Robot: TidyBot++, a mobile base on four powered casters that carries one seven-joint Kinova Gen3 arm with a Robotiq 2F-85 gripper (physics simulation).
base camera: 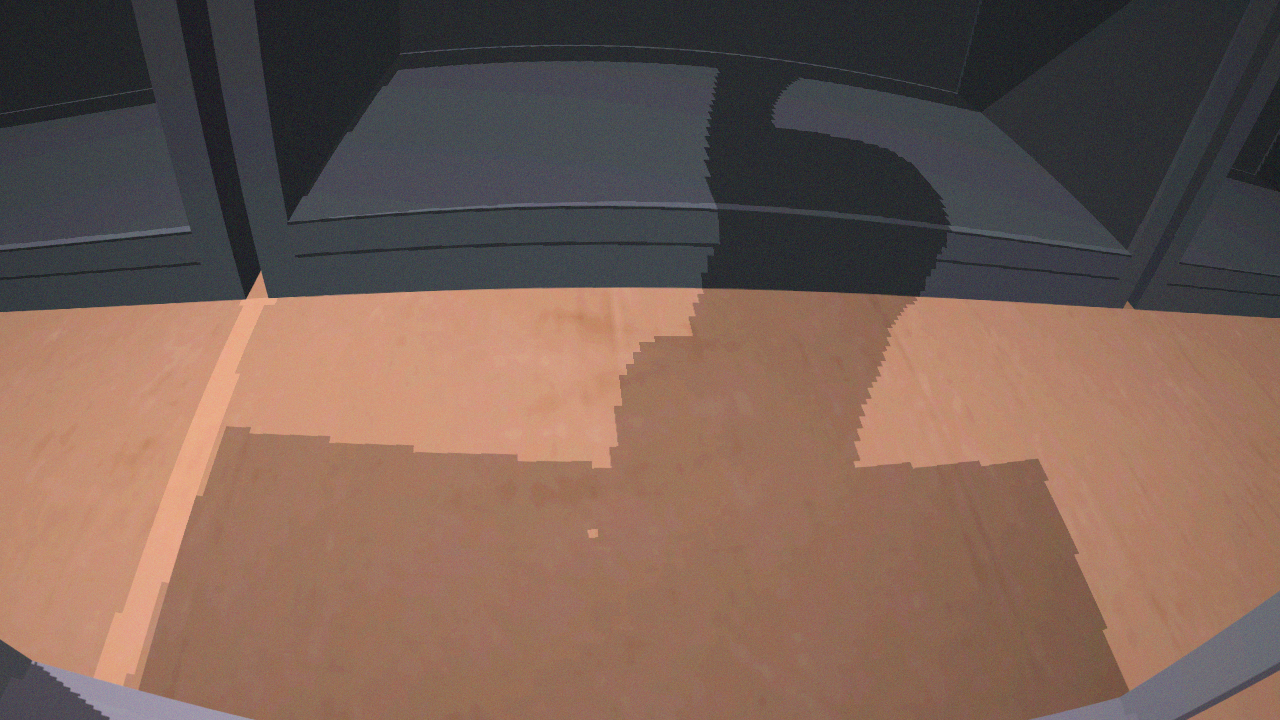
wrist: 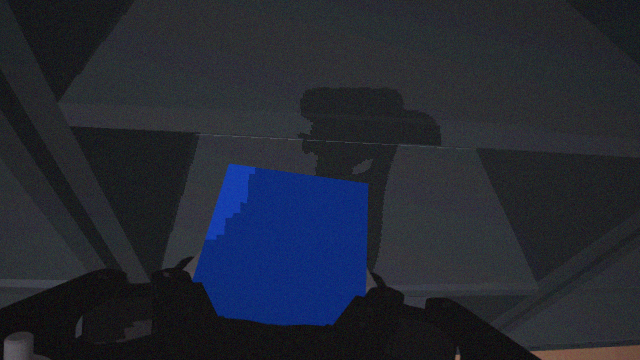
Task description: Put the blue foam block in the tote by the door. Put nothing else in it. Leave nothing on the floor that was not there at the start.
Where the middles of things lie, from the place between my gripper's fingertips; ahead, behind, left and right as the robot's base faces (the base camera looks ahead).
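I see that the blue foam block (wrist: 282, 248) is 2 cm behind my hand and 1 cm above my hand.
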